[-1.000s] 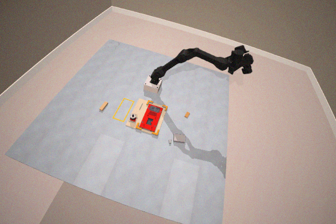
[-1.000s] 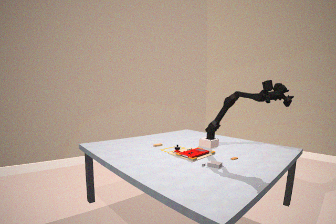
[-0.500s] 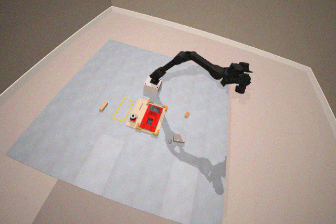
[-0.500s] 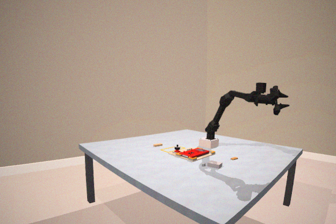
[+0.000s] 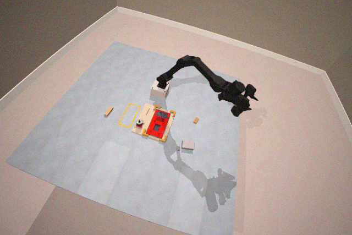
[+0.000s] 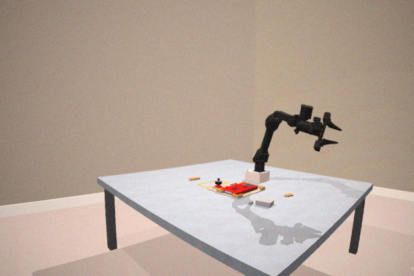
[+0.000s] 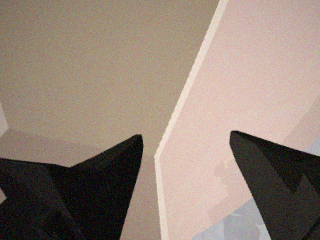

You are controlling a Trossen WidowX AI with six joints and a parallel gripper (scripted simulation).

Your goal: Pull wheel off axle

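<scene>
My gripper tip is 240 mm short of the wheel, 590 mm to the left of it and 300 mm above it. From my gripper tip the other things lie so: small orange block (20 mm ahead, 260 mm to the right, 340 mm below); then small cube (270 mm ahead, 300 mm to the right, 340 mm below); then grey block (230 mm ahead, 250 mm to the right, 330 mm below).
</scene>
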